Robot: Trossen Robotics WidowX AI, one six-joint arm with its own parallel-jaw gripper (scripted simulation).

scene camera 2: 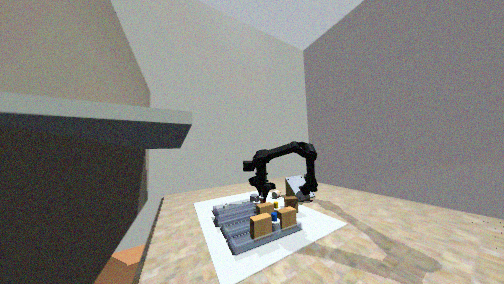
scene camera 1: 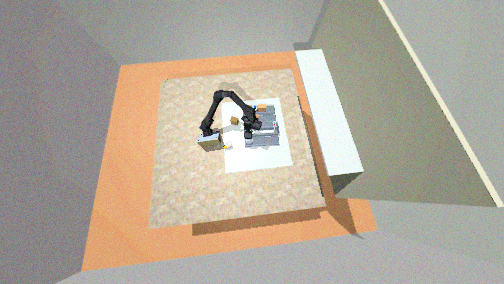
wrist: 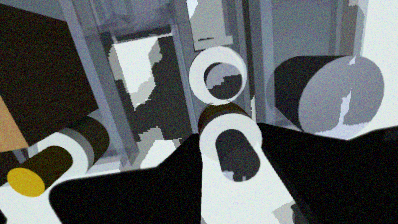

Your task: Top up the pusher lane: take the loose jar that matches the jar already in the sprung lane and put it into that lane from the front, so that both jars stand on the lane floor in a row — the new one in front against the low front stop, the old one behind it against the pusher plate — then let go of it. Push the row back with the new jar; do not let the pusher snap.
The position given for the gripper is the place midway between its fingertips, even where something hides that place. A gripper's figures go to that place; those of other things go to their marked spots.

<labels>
The gripper point(wrist: 226, 134) is 0.11 m from the lens. A white jar point(wrist: 217, 75): 0.09 m from the lens. A brown box point(wrist: 52, 91) is 0.14 m from the lens. A wide grey cylinder point(wrist: 337, 96): 0.14 m from the lens. The marked spots on the white jar and the brown box are 0.11 m apart.
</labels>
